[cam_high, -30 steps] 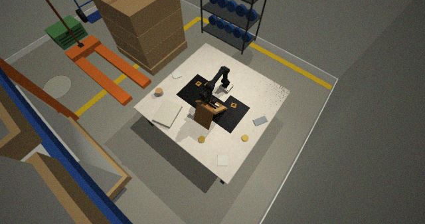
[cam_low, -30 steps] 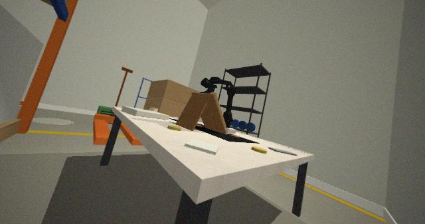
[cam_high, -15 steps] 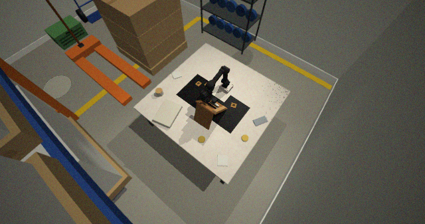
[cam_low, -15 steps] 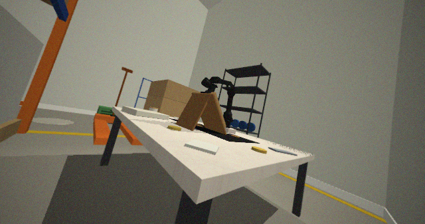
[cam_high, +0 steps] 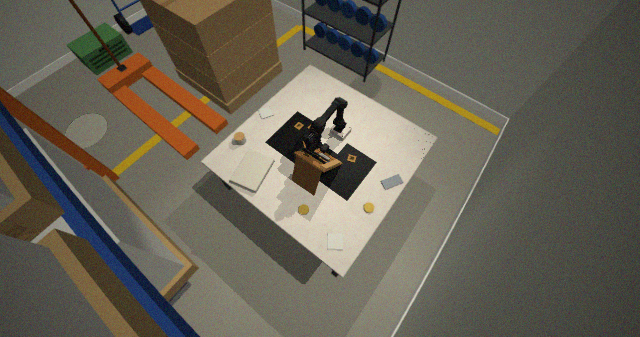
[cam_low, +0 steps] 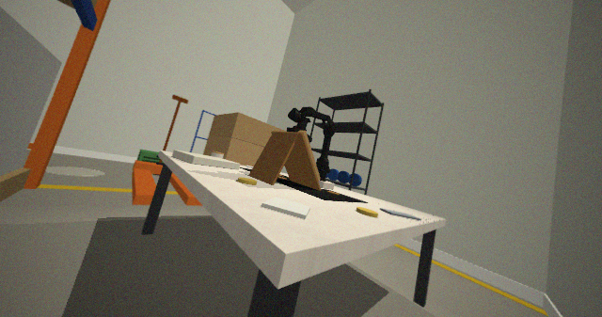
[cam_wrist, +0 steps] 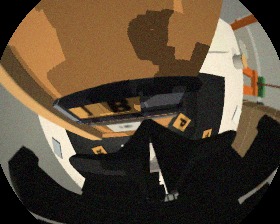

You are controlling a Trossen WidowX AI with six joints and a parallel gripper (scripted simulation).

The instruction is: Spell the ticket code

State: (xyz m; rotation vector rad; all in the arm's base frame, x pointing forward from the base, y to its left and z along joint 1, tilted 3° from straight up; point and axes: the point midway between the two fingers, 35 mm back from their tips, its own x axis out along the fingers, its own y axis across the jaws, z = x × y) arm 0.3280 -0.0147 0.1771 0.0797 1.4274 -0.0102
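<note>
The white ticket is 40 mm behind my gripper tip, 50 mm to the left of it and 100 mm below it. Round my gripper tip: black mat 130 mm behind, 10 mm to the right, 180 mm below; grey card 170 mm behind, 550 mm to the left, 180 mm below.
</note>
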